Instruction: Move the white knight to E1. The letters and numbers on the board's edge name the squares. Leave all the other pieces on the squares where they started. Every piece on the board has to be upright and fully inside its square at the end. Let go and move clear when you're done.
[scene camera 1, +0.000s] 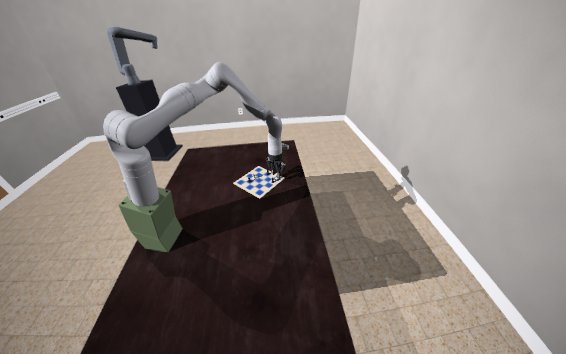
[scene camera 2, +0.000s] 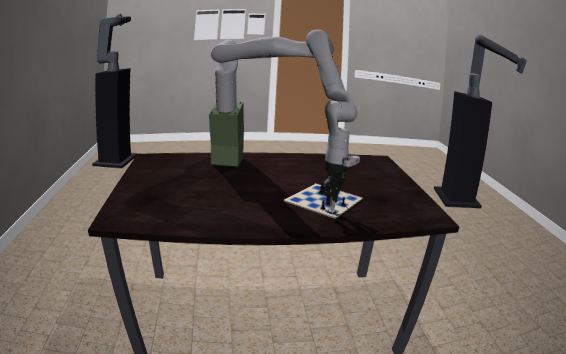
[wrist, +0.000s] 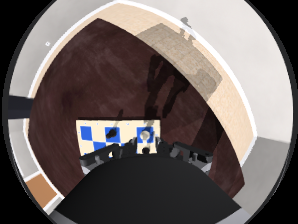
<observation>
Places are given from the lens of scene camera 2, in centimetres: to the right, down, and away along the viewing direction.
my gripper (scene camera 2: 331, 204): 17, 9, 138
chessboard (scene camera 2: 309, 198): 10, 8, 148
</observation>
